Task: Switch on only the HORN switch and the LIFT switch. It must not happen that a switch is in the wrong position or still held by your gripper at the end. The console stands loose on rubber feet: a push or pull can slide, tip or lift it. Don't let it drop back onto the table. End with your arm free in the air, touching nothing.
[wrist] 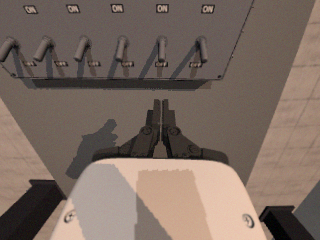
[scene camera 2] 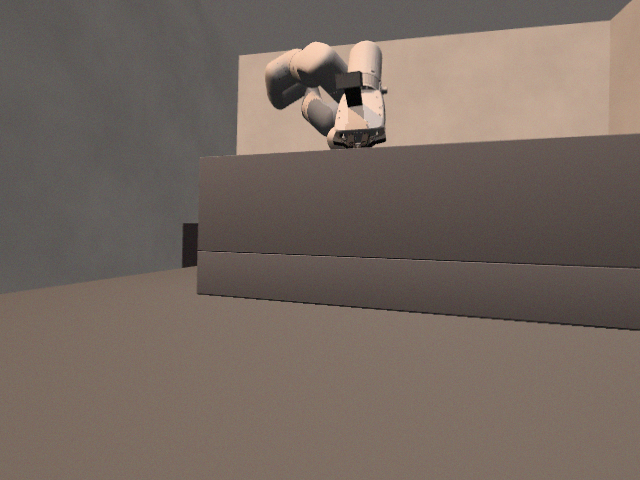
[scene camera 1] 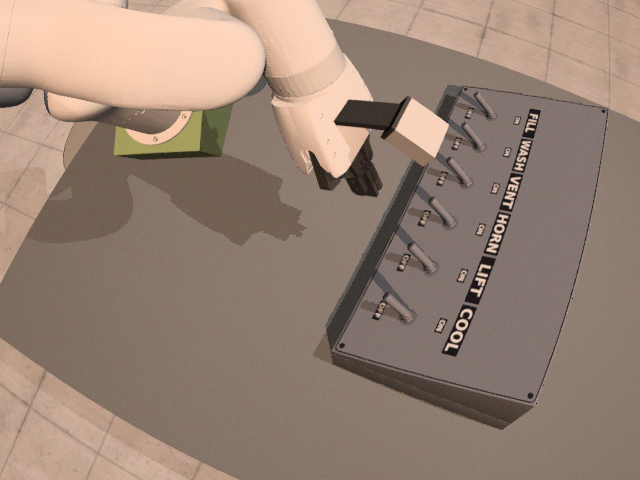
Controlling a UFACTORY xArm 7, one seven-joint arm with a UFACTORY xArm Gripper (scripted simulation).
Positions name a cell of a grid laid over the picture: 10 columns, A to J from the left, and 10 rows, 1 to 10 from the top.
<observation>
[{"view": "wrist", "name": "my gripper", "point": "F5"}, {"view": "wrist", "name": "grey console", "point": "F2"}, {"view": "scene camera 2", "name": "grey console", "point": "I5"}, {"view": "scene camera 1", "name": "my gripper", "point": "F4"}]
</observation>
